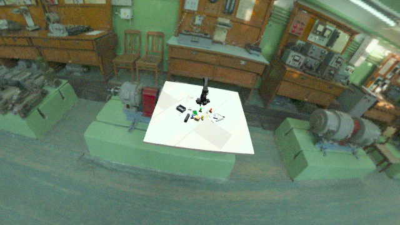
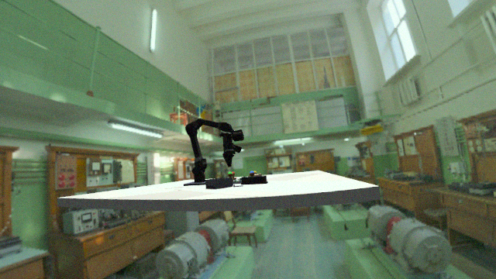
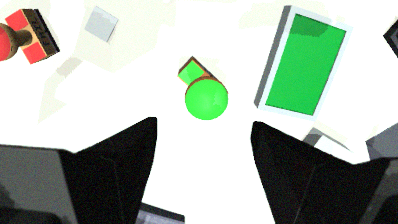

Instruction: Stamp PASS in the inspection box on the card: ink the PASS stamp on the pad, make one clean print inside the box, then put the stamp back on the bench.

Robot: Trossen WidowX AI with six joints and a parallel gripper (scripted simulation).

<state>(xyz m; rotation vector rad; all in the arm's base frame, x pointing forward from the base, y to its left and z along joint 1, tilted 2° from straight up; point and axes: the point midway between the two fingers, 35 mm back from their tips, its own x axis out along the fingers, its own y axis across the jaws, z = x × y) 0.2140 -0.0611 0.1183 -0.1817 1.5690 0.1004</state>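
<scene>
Right now my gripper tip is 80 mm above the green stamp. Also, from my gripper tip: green ink pad (30 mm ahead, 90 mm to the right, 100 mm below); red stamp (10 mm ahead, 140 mm to the left, 80 mm below); cream card (110 mm ahead, 80 mm to the left, 100 mm below).
</scene>
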